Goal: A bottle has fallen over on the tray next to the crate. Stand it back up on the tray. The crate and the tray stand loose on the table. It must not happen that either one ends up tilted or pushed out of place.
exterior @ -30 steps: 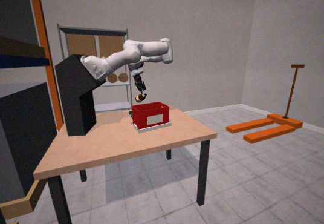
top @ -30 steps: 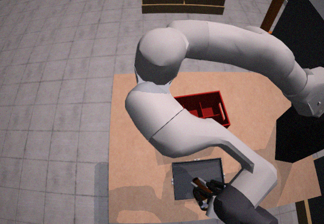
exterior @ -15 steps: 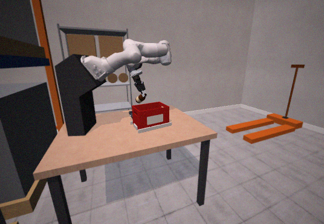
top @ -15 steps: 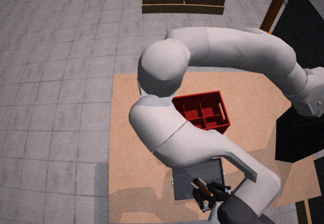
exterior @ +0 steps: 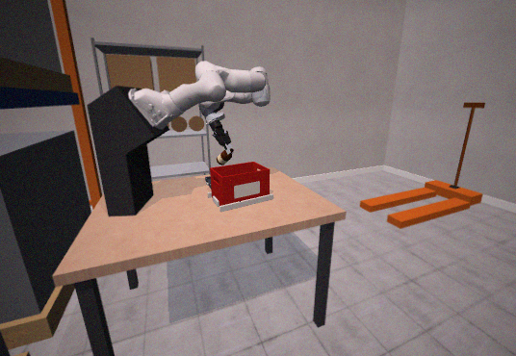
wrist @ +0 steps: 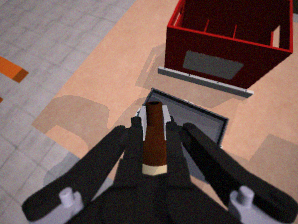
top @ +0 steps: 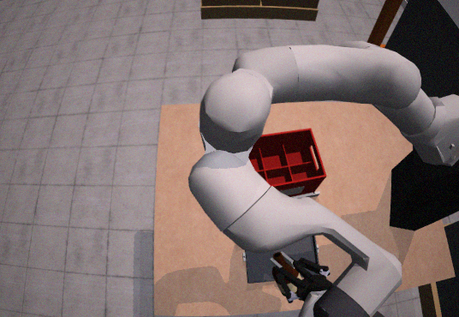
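Now: hand 30 mm to the right of the bottle and 50 mm above it. Also, from my hand: crate 160 mm behind, 300 mm to the right, 130 mm below; grey tray 60 mm behind, 30 mm to the right, 200 mm below.
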